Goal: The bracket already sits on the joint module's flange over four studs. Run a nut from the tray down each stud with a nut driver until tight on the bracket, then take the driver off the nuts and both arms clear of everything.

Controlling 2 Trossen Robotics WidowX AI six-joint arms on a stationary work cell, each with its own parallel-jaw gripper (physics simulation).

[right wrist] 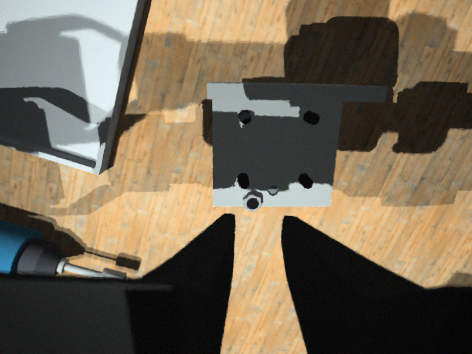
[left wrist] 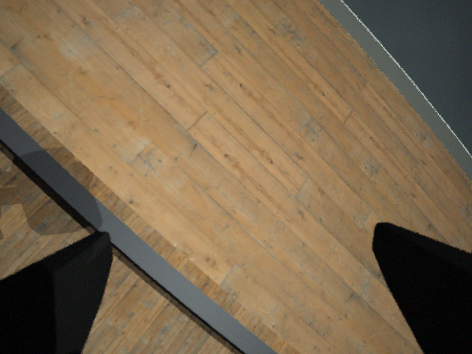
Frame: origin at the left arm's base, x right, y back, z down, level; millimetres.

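Where they show: left gripper, between the fingertips: (left wrist: 244, 241); right gripper, between the fingertips: (right wrist: 258, 226).
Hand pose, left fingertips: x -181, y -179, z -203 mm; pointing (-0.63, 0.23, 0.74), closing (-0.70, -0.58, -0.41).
Each offset is from my left fingertips to the top centre of the thing. "spot": to the spot under its first point.
In the right wrist view the grey bracket (right wrist: 277, 150) lies flat near the middle, with four dark round spots at its holes; whether these are studs or empty openings is unclear. A nut @[dx +217, dy -295, dz +169 mm] (right wrist: 252, 201) shows at its near edge, with a small pale round piece (right wrist: 272, 190) beside it. My right gripper (right wrist: 258, 226) is partly open and empty, its tips just short of that edge. The nut driver @[spot: dx +92, dy -422, dz +208 mm] (right wrist: 15, 245) with blue handle and metal shaft lies at the left, partly hidden by the gripper. Part of the tray @[spot: dx +245, dy -404, dz +238 mm] (right wrist: 129, 65) shows upper left. My left gripper (left wrist: 244, 241) is wide open and empty.
In the left wrist view a dark grey beam (left wrist: 160, 272) runs diagonally past the left fingertip over a wooden surface. A dark blue-grey area (left wrist: 425, 40) with a grey border fills the upper right corner. Arm shadows fall around the bracket in the right wrist view.
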